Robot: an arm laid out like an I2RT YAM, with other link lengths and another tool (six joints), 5 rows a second.
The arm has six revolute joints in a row. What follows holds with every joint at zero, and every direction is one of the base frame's.
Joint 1 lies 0.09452 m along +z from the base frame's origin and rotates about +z.
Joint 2 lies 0.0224 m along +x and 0.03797 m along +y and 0.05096 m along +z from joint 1 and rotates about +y.
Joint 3 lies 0.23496 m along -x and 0.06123 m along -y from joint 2 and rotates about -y.
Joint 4 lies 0.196 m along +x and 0.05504 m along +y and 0.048 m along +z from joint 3 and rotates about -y.
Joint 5 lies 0.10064 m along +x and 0.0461 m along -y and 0.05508 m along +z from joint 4 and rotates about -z.
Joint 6 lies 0.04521 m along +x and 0.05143 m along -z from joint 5 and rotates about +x.
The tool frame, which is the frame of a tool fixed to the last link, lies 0.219 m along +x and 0.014 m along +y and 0.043 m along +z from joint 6; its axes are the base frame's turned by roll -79.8, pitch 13.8 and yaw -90 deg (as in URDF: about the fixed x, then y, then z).
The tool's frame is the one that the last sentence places.
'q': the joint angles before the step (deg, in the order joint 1, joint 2, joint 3, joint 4, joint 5, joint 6). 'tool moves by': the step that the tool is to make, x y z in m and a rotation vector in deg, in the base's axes. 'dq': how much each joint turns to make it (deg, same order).
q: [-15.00 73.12 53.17 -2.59 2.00 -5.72]
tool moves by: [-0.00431 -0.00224 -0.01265 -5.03 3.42 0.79]
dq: [0.00 0.00 0.00 -1.73 1.55 -5.59]
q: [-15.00 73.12 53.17 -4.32 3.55 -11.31]
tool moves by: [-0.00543 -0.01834 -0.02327 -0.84 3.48 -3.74]
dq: [-0.01 1.82 0.01 -1.34 4.10 0.09]
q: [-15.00 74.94 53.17 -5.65 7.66 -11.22]
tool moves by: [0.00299 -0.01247 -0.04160 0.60 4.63 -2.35]
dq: [0.00 5.55 0.01 0.82 2.34 0.64]
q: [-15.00 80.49 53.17 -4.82 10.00 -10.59]
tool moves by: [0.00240 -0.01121 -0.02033 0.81 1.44 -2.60]
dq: [0.00 3.65 -0.01 1.71 1.96 1.80]
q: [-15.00 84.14 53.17 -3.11 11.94 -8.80]
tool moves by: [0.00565 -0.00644 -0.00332 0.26 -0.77 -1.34]
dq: [0.00 2.12 -0.05 2.60 0.86 1.15]
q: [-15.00 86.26 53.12 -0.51 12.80 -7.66]
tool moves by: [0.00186 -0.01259 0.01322 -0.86 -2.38 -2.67]
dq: [0.00 0.22 -0.08 2.51 2.37 1.29]
